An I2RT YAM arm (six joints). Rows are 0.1 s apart.
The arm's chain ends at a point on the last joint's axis. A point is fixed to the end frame.
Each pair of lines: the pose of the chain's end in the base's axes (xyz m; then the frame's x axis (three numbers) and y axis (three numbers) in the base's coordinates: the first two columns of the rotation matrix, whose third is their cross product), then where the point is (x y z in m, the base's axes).
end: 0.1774 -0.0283 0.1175 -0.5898 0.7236 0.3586 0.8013 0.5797 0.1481
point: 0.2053 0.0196 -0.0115
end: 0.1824 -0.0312 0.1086 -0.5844 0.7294 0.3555 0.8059 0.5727 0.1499
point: 0.2111 0.0163 -0.0203
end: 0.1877 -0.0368 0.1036 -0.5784 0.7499 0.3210 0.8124 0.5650 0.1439
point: 0.2192 0.0058 -0.0264
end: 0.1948 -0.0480 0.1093 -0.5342 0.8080 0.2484 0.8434 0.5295 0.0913
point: 0.2282 -0.0196 -0.0240
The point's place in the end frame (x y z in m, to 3 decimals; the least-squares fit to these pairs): -0.028 0.031 0.134
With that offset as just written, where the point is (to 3 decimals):
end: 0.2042 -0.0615 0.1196 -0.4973 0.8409 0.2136 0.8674 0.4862 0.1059
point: 0.243 -0.038 -0.013
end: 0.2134 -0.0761 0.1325 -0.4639 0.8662 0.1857 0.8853 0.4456 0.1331
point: 0.258 -0.056 0.001
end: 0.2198 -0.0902 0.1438 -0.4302 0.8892 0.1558 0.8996 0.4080 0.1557
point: 0.270 -0.075 0.014
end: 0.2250 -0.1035 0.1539 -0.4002 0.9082 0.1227 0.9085 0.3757 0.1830
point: 0.280 -0.093 0.025
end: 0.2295 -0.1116 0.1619 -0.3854 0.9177 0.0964 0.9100 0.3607 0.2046
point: 0.289 -0.104 0.035
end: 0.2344 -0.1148 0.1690 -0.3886 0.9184 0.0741 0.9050 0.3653 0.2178
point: 0.297 -0.109 0.043
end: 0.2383 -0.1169 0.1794 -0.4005 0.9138 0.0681 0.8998 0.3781 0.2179
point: 0.301 -0.111 0.054
